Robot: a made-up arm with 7 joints.
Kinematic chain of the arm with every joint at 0, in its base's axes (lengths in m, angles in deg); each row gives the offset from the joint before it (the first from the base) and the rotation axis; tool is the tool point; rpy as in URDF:
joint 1: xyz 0 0 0.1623 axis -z
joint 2: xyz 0 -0.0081 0.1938 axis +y
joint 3: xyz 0 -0.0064 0.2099 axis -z
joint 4: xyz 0 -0.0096 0.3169 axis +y
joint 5: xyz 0 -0.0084 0.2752 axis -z
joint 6: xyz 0 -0.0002 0.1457 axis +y
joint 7: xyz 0 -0.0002 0.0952 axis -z
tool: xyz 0 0 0 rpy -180 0 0
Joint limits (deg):
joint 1: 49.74..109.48
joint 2: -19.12..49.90
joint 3: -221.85..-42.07
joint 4: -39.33..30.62
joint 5: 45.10..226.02
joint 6: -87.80..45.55
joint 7: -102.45..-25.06
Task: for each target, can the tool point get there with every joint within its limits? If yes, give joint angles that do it. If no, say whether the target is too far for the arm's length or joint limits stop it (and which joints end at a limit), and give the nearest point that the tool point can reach.
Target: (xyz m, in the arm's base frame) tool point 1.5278 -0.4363 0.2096
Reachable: no: too far | nearest point 0.7134 -0.4824 0.7082 | short by 0.956 m
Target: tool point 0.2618 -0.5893 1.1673
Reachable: yes | joints 68.89 34.52 -197.00 -11.98 193.52 -15.92 -31.14
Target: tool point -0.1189 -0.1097 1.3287
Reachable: yes | joints 89.23 5.78 -129.49 -6.03 63.18 -66.76 -74.09
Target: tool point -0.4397 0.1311 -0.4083
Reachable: no: joint limits stop it (at a limit: joint 1, joint 2, joint 4, joint 5, joint 6) | nearest point -0.4593 -0.6752 0.6796 | short by 1.354 m
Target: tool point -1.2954 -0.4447 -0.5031
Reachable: no: too far | nearest point -0.5170 -0.7016 0.7025 | short by 1.458 m
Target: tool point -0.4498 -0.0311 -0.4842
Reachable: no: joint limits stop it (at a limit: joint 1, joint 2, joint 4, joint 5, joint 6) | nearest point -0.4254 -0.7052 0.6595 | short by 1.328 m
